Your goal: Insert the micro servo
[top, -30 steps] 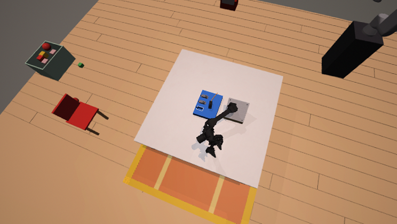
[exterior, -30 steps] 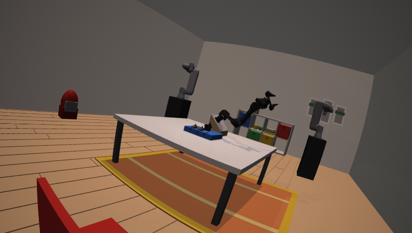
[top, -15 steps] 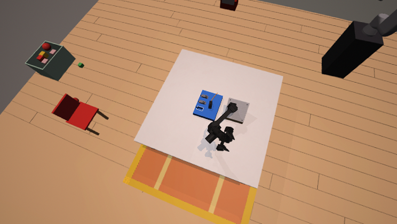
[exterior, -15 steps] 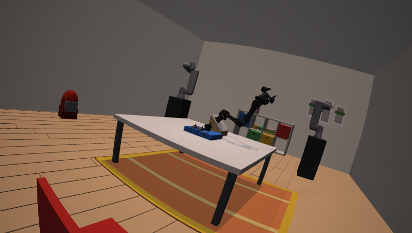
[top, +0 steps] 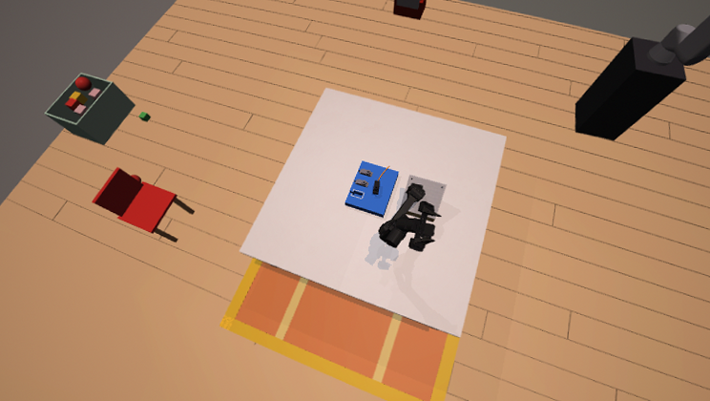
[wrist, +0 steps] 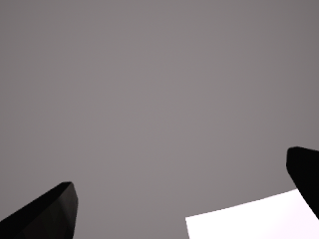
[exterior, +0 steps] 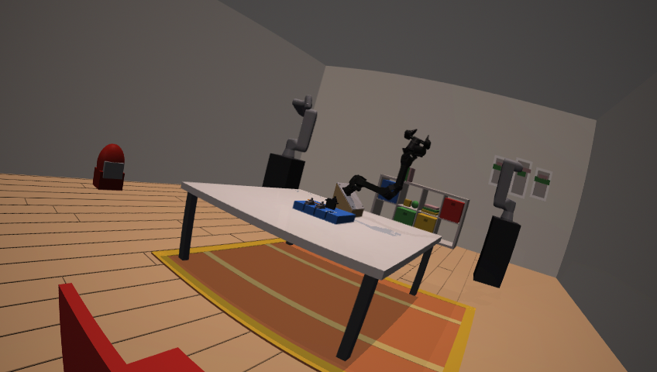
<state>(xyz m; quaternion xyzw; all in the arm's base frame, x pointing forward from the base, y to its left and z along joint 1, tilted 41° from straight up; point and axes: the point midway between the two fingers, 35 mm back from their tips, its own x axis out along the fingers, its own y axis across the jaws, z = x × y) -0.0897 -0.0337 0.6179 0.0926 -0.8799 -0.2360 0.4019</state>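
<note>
Now: the blue deck 31 cm ahead of my gripper tip, 39 cm to the right of it and 64 cm below it.
</note>
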